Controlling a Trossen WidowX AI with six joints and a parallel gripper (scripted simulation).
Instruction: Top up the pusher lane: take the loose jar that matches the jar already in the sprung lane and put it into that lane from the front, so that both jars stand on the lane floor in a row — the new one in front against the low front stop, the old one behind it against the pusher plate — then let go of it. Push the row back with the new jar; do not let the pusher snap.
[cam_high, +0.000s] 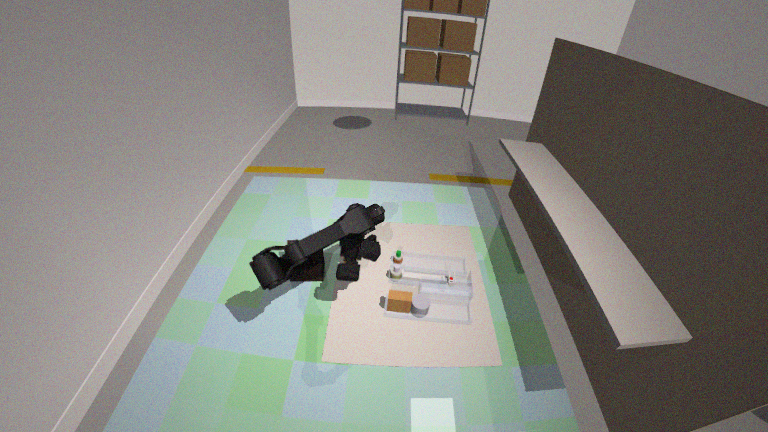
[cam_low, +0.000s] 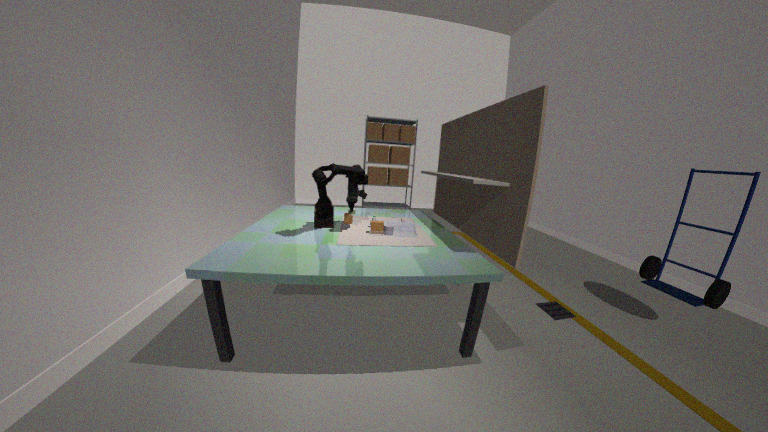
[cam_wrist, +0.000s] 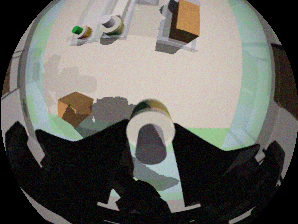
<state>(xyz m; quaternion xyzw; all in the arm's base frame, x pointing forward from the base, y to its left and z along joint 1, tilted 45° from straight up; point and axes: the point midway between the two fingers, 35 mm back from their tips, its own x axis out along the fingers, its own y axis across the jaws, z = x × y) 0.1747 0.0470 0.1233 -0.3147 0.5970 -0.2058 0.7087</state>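
Right now my gripper tip is 16 cm short of the brown box, 8 cm above it and 3 cm to the left of it. Also, from my gripper tip: clear lane rack (29 cm ahead, 10 cm below, 7 cm to the left); grey can (23 cm ahead, 9 cm below, 3 cm to the right); red part (32 cm ahead, 6 cm to the left, 5 cm below).
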